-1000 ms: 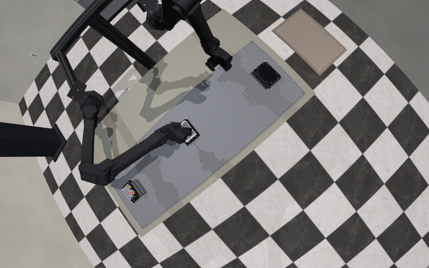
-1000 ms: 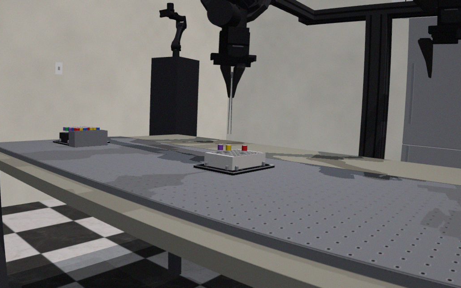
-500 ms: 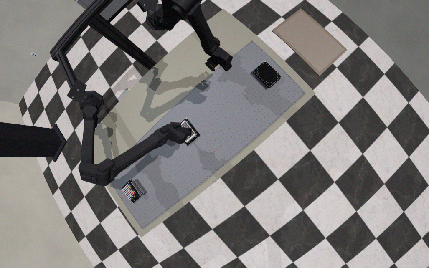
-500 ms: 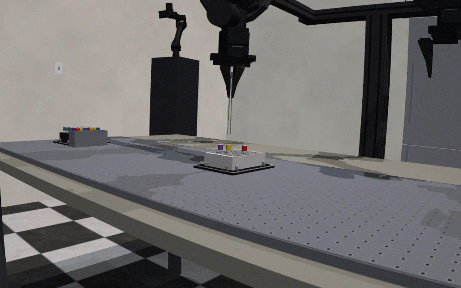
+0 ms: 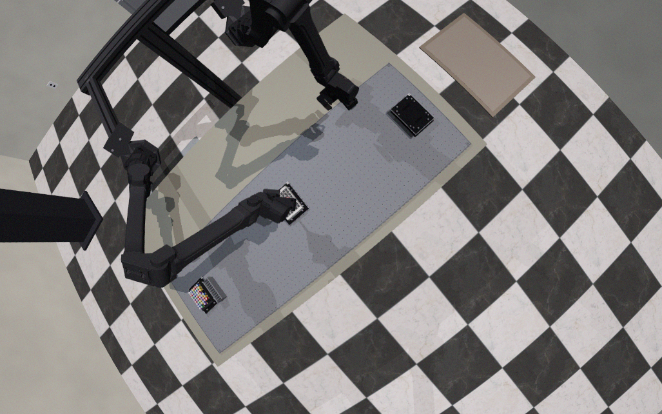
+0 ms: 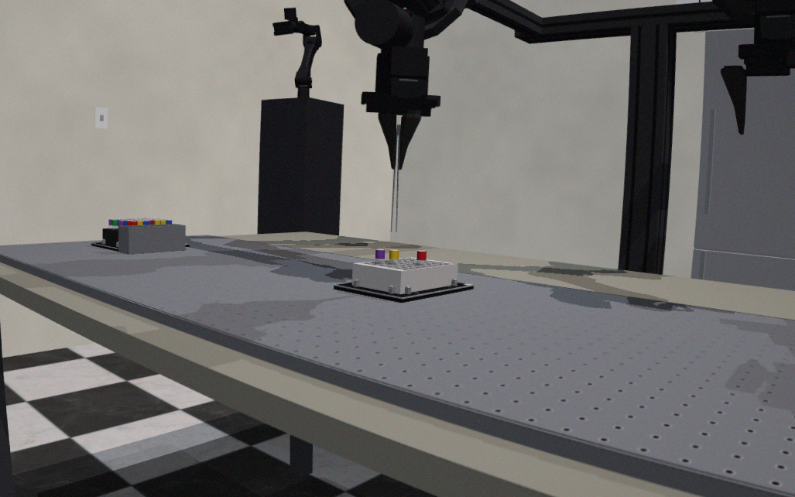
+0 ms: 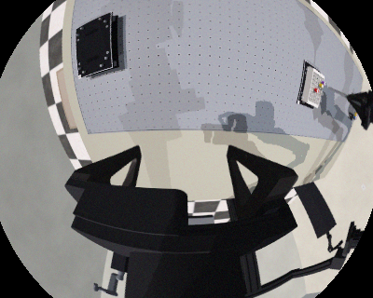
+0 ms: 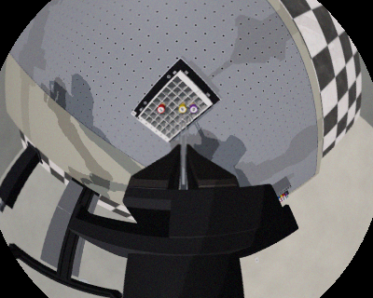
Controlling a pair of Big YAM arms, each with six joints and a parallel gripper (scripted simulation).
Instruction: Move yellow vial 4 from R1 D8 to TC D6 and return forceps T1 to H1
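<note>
Right now my right hand is 150 mm above the white tube carrier TC, 20 mm past it and 10 mm to the right of it. From my right hand the other things lie so: grey holder H1: 560 mm to the right, 160 mm below, 30 mm behind.
</note>
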